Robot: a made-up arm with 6 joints.
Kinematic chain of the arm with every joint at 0, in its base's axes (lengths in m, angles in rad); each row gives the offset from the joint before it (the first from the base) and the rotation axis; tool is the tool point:
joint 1: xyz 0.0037 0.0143 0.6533 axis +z
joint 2: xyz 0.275 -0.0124 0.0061 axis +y
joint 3: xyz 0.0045 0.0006 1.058 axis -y
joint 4: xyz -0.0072 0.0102 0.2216 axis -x
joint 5: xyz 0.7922 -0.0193 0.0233 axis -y
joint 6: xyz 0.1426 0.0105 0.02 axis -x
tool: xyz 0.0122 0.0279 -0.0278
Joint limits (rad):
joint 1: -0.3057..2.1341
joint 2: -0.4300..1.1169
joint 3: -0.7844..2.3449
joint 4: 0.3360..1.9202
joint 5: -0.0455..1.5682
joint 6: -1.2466..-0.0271
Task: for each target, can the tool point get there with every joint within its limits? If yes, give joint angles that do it. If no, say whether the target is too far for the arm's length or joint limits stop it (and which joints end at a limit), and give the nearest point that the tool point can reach.
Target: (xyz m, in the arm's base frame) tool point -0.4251 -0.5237 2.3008
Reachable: yes | joints 1.0000 -0.1951 1.9920 0.6123 0.2337 -0.8579
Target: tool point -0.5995 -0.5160 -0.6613
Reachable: no: joint limits stop it (at a limit: joint 1, joint 2, joint 3, joint 4, joint 6) | nearest point -0.6597 0.8717 0.2073 | short by 1.638 m
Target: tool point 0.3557 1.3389 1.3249
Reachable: yes | joints 1.2552 0.2028 -0.3974 1.5965 0.1959 -0.9366
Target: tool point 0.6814 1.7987 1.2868
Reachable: yes | joints 1.1306 0.7531 0.3055 1.1032 0.8520 -0.7239
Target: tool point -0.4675 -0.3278 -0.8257
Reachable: no: joint limits stop it (at a limit: joint 1, joint 2, joint 3, joint 4, joint 6) | nearest point -0.6437 0.8848 0.1914 | short by 1.592 m
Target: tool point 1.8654 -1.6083 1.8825
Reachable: no: too far | nearest point 1.9055 -0.5856 1.7168 | short by 1.037 m
